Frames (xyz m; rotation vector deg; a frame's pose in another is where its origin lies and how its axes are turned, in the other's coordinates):
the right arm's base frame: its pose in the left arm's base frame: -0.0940 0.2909 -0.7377 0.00 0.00 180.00
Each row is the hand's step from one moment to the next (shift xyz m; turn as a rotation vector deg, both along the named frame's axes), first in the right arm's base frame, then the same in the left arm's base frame.
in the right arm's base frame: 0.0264 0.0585 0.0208 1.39 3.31 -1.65
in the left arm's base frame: -0.0264 -0.0585 0.0208 -1.39 -3.31 -1.65
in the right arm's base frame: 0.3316 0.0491 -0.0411 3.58 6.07 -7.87
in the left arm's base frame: -0.3316 -0.0491 -0.0411 -3.58 -6.07 -7.87
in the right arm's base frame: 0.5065 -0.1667 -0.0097 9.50 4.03 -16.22
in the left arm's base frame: -0.5065 0.1667 -0.0097 -9.50 -4.03 -16.22
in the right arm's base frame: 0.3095 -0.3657 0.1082 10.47 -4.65 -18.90
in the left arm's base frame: -0.3095 0.3657 0.1082 -10.47 4.65 -18.90
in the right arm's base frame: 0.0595 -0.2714 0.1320 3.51 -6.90 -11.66
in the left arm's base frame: -0.0595 0.2714 0.1320 -3.51 6.90 -11.66
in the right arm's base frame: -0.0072 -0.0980 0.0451 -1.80 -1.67 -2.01
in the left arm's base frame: 0.0072 0.0980 0.0451 1.80 1.67 -2.01
